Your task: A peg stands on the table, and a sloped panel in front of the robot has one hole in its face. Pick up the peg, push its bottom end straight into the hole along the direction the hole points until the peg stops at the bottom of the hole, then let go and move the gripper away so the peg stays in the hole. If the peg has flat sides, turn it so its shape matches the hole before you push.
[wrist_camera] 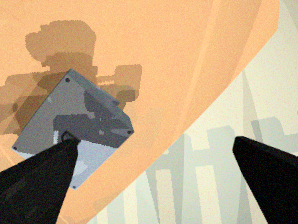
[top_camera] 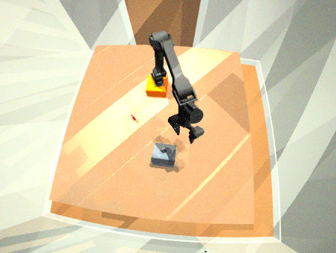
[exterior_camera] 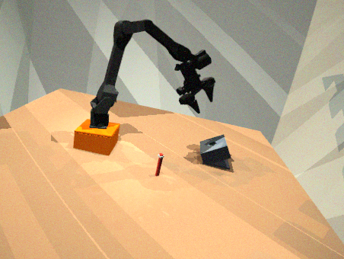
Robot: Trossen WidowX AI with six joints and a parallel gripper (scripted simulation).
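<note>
My gripper tip is 29 cm to the left of the dark red peg, 21 cm past it and 13 cm above it. Also, from my gripper tip: grey sloped panel (14 cm below, 11 cm to the right, 5 cm ahead).
</note>
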